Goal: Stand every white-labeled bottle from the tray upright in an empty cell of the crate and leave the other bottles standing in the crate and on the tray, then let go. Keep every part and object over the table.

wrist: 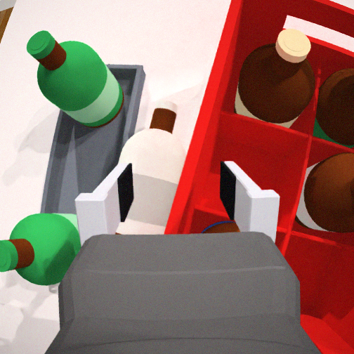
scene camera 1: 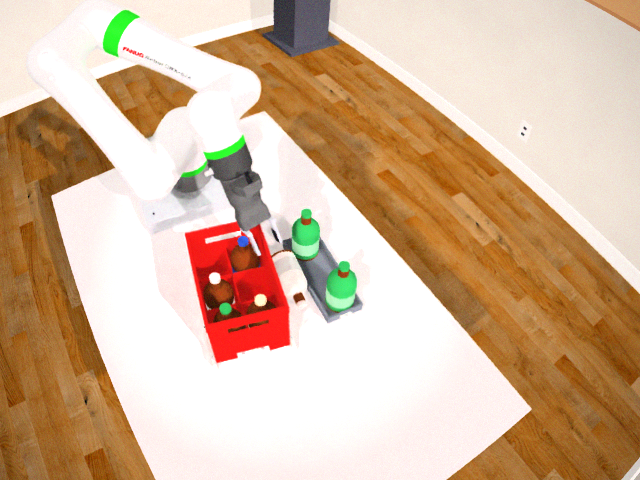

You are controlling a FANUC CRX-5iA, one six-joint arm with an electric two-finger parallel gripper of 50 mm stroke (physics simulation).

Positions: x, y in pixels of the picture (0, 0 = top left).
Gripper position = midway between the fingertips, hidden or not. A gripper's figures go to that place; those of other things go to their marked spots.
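There's a green bottle [scene camera 1: 305, 231] that's 126 cm from the lens, and my gripper [scene camera 1: 268, 247] is 115 cm from the lens.
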